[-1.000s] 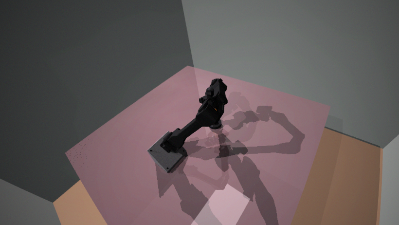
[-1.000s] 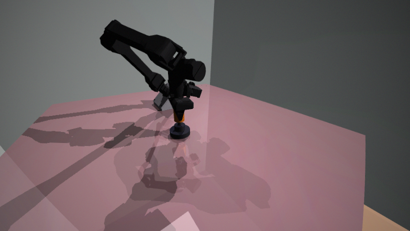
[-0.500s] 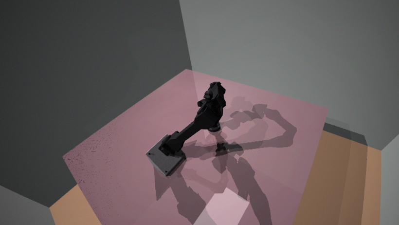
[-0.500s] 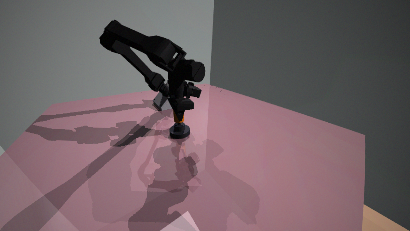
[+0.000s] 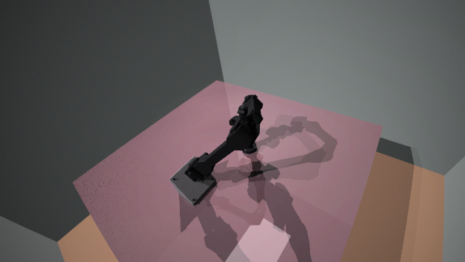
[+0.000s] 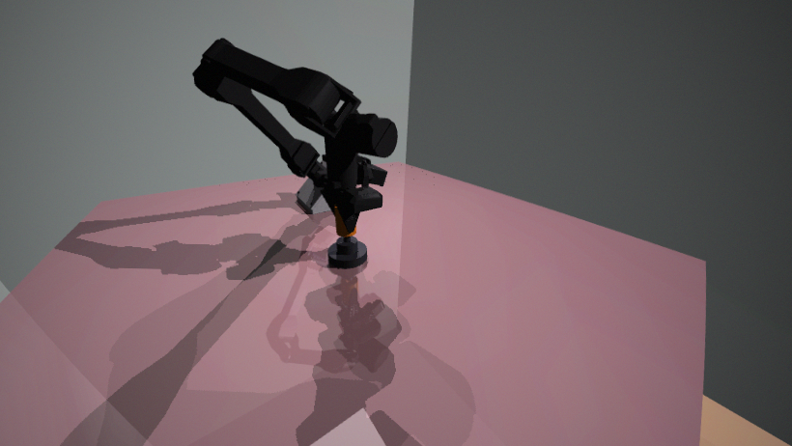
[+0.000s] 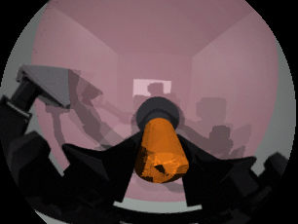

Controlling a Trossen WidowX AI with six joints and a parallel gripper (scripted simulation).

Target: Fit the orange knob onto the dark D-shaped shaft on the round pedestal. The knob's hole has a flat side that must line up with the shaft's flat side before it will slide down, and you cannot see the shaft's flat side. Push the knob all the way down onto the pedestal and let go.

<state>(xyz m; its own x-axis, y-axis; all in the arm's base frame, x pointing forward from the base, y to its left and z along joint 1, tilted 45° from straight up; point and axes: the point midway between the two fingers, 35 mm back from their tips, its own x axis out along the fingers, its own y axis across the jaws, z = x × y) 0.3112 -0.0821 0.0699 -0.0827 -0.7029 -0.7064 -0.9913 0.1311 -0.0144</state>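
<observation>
The orange knob lies 2 cm above my gripper tip. The rest, counted from my gripper tip: dark round pedestal (4 cm below).
</observation>
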